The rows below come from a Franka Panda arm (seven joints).
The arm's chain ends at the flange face. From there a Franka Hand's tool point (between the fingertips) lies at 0.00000 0.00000 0.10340 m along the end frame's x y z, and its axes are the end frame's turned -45 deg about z.
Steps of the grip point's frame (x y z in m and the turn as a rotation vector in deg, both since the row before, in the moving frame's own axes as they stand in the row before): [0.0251 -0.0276 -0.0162 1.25 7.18 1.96]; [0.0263 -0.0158 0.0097 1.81 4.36 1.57]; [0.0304 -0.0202 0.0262 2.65 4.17 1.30]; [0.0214 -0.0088 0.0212 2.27 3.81 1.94]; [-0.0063 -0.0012 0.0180 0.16 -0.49 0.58]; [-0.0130 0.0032 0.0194 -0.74 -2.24 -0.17]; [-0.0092 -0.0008 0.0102 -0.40 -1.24 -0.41]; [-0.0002 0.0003 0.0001 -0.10 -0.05 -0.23]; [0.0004 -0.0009 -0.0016 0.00 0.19 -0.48]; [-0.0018 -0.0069 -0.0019 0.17 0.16 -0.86]
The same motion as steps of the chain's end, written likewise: [-0.0095 -0.0267 -0.0154 5.96 4.19 1.96]; [0.0041 -0.0220 0.0101 4.36 1.80 1.57]; [0.0052 -0.0271 0.0266 4.82 1.07 1.30]; [0.0068 -0.0136 0.0215 4.30 1.09 1.94]; [-0.0045 0.0032 0.0180 -0.23 -0.46 0.58]; [-0.0050 0.0077 0.0195 -2.11 -1.06 -0.17]; [-0.0060 0.0038 0.0102 -1.16 -0.59 -0.41]; [0.0000 0.0002 0.0001 -0.11 0.04 -0.23]; [-0.0006 -0.0007 -0.0016 0.13 0.13 -0.48]; [-0.0061 -0.0032 -0.0019 0.23 -0.01 -0.86]
